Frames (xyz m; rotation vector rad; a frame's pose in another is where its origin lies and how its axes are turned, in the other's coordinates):
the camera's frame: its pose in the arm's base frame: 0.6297 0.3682 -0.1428 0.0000 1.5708 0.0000
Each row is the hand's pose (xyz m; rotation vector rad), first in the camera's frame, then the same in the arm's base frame.
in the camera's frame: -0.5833 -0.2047 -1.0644 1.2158 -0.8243 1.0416
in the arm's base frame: -0.4347 0.1635 0.4405 1.5514 0.4148 -0.1197
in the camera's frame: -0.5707 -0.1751 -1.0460 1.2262 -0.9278 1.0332
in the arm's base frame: -0.4163 0.1931 0.4279 1.5310 0.3148 -0.1308
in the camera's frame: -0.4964 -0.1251 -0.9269 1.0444 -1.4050 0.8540
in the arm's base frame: -0.2972 0.2431 0.3536 1.2141 -0.0520 -0.1218
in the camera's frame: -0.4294 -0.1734 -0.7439 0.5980 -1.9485 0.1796
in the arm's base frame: -0.1142 0.1948 0.2866 0.4677 -0.4213 -0.2517
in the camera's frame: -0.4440 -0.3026 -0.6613 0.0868 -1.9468 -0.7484
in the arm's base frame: -0.0316 0.0656 0.3012 -0.3973 -0.4395 -0.5015
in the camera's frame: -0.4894 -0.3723 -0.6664 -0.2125 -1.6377 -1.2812
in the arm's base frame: -0.0367 -0.0041 0.3466 -0.9260 -0.2635 -0.6625
